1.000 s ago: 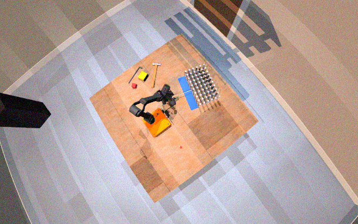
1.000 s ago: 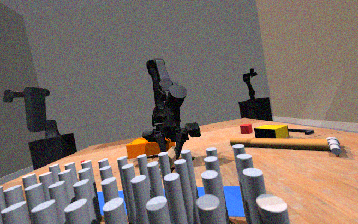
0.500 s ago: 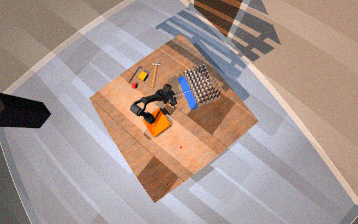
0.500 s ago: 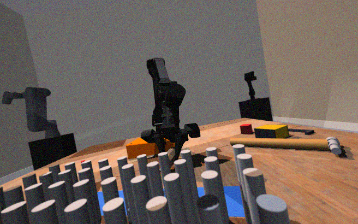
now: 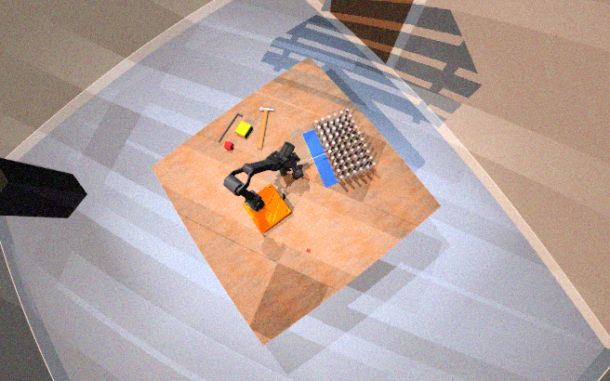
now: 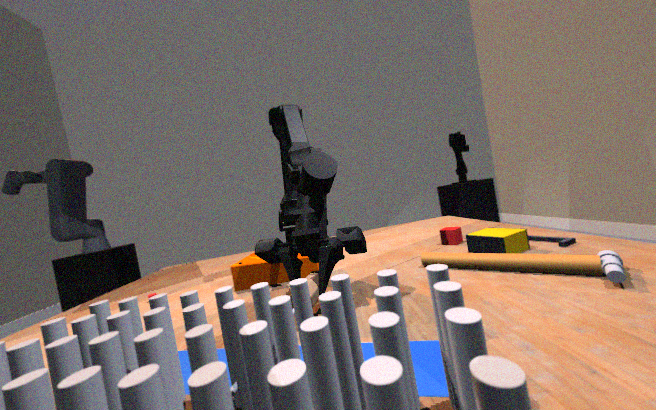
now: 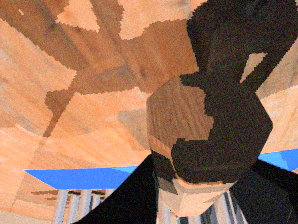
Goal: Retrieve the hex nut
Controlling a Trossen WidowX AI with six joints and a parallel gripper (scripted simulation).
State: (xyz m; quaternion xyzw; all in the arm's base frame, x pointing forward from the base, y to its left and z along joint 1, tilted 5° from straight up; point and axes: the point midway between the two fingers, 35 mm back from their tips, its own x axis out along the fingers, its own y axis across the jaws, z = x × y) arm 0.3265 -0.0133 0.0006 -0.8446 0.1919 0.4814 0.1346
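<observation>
The blue taped strip is 100 mm ahead of my gripper tip, 50 mm to the right of it and 30 mm below it. The rest, counted from my gripper tip: tiny red piece: 360 mm to the right, 350 mm behind, 20 mm below.
</observation>
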